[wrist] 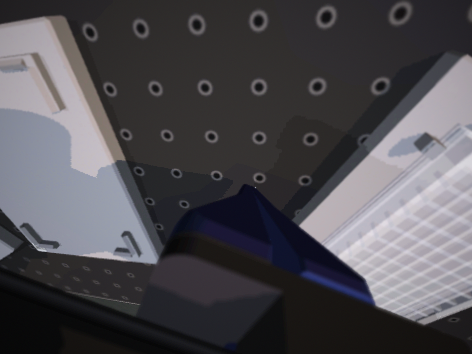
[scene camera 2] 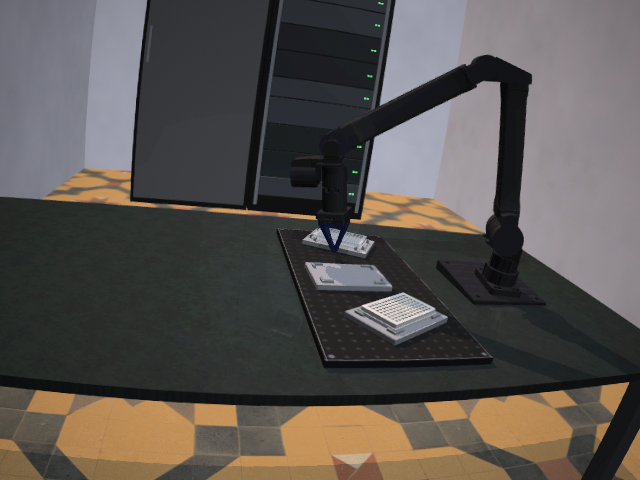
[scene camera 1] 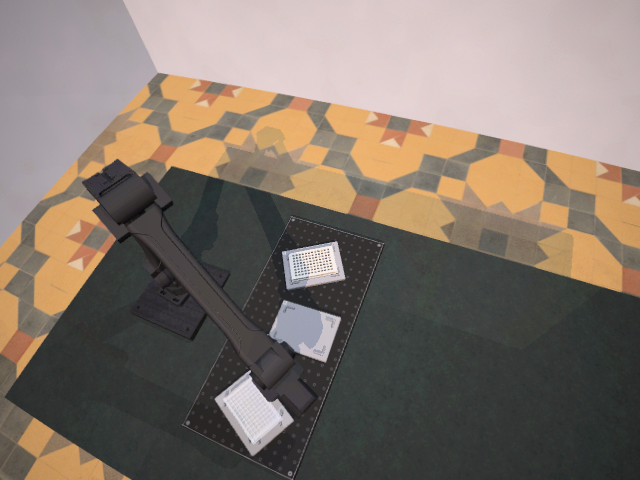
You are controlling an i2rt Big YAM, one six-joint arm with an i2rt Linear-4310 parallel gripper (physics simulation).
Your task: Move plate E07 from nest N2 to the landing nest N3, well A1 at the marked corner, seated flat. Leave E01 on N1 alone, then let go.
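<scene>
Labels N1, N2, N3, E01, E07 and the marked corner are not readable. A white plate with dark wells [scene camera 1: 312, 262] [scene camera 2: 400, 308] lies on a light nest [scene camera 1: 338, 260] [scene camera 2: 369, 321] at one end of the board. The middle nest [scene camera 1: 310, 330] [scene camera 2: 351, 276] [wrist: 50, 140] bears no plate. A pale gridded plate [scene camera 1: 252, 408] [scene camera 2: 351, 239] [wrist: 425, 235] lies on the nest [scene camera 1: 271, 428] [wrist: 360, 190] at the other end; its exact seating is unclear. My gripper [scene camera 2: 334, 249] [wrist: 244, 195] is shut and empty, low between the middle nest and the gridded plate; contact is unclear. The arm hides it in scene camera 1.
The black perforated board [scene camera 1: 361, 258] [scene camera 2: 408, 351] [wrist: 225, 55] lies under the nests on the dark green table [scene camera 1: 465, 361] [scene camera 2: 155, 310]. The arm's base plate [scene camera 1: 170, 320] [scene camera 2: 465, 286] stands beside the board. Tall dark cabinets [scene camera 2: 201, 103] stand behind the table.
</scene>
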